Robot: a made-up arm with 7 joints. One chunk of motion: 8 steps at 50 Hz.
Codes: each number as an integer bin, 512 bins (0 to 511) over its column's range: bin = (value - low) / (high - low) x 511, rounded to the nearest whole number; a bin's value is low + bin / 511 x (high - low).
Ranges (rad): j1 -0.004..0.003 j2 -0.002..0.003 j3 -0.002..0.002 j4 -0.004..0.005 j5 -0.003..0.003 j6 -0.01..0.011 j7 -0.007..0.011
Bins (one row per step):
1: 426 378 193 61 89 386 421
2: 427 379 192 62 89 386 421
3: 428 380 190 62 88 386 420
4: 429 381 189 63 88 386 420
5: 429 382 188 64 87 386 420
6: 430 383 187 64 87 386 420
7: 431 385 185 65 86 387 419
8: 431 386 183 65 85 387 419
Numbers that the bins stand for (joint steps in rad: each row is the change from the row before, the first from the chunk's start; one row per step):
1: 0.00184 0.00170 -0.00049 -0.00293 -0.00195 0.00586 0.00783
2: 0.00185 0.00171 -0.00050 -0.00291 -0.00195 0.00586 0.00783
3: 0.00186 0.00172 -0.00051 -0.00291 -0.00197 0.00586 0.00779
4: 0.00188 0.00173 -0.00052 -0.00289 -0.00197 0.00586 0.00779
5: 0.00188 0.00174 -0.00053 -0.00287 -0.00198 0.00586 0.00779
6: 0.00189 0.00175 -0.00054 -0.00287 -0.00198 0.00586 0.00779
7: 0.00190 0.00177 -0.00055 -0.00286 -0.00199 0.00590 0.00776
8: 0.00190 0.00178 -0.00057 -0.00286 -0.00200 0.00590 0.00776

